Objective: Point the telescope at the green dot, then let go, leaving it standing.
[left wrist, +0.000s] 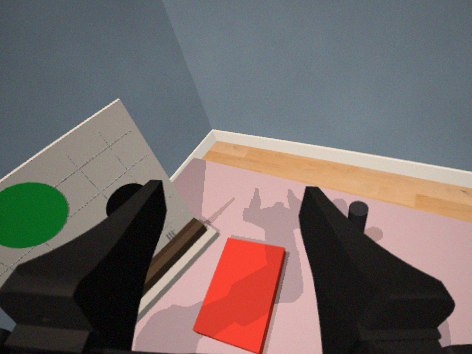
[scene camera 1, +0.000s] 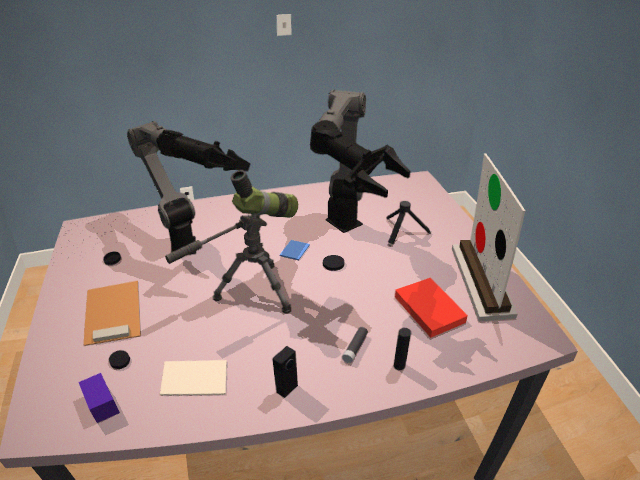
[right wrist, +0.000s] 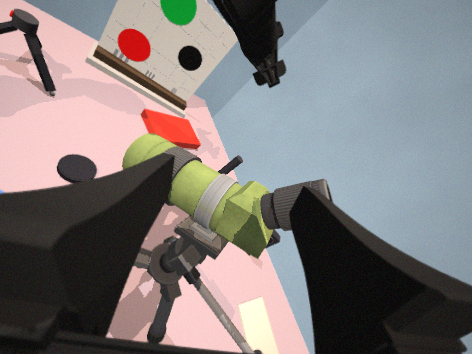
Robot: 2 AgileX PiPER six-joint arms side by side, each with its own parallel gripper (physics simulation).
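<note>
The green telescope stands on its grey tripod. Its wide front end faces right in scene camera 1, toward the board's side; its eyepiece angles up. The exact aim is unclear. The green dot is high on the white board. My right gripper is open above the telescope near the eyepiece. My left gripper is open and empty, away from the telescope.
A small tripod stands before the left arm. A red box lies near the board's base. A black disc and a blue pad lie right of the telescope's tripod.
</note>
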